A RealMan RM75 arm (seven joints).
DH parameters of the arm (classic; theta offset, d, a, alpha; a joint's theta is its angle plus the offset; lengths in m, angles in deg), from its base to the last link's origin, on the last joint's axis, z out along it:
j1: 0 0.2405 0 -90
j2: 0 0 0 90
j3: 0 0.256 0 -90
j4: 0 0 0 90
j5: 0 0.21 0 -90
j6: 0 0 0 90
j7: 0 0.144 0 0
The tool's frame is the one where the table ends.
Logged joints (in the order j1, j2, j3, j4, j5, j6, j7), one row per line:
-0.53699 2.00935 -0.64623 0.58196 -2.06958 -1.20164 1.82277
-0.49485 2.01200 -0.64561 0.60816 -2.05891 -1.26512 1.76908
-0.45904 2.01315 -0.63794 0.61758 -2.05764 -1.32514 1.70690
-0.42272 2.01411 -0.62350 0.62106 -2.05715 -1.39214 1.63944
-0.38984 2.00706 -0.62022 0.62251 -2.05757 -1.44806 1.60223
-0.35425 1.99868 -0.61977 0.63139 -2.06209 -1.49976 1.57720
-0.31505 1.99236 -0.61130 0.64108 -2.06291 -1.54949 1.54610
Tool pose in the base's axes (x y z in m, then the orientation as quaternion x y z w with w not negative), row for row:
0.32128 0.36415 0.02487 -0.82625 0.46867 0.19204 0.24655
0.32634 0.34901 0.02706 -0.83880 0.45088 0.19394 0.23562
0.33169 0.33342 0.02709 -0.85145 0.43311 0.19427 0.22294
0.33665 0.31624 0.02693 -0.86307 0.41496 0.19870 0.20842
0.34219 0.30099 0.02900 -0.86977 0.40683 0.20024 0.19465
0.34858 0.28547 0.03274 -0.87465 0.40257 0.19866 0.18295
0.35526 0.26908 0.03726 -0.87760 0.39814 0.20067 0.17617
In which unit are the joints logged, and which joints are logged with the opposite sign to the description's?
The joints are logged in radians. Opposite sign: j1, j4.
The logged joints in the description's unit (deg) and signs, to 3 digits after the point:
30.767 115.127 -37.026 -33.344 -118.578 -68.849 104.437
28.353 115.279 -36.991 -34.845 -117.967 -72.486 101.361
26.301 115.345 -36.551 -35.385 -117.894 -75.925 97.798
24.220 115.400 -35.724 -35.584 -117.866 -79.764 93.933
22.336 114.996 -35.536 -35.667 -117.890 -82.968 91.801
20.297 114.516 -35.510 -36.176 -118.149 -85.930 90.367
18.051 114.154 -35.025 -36.731 -118.196 -88.779 88.585

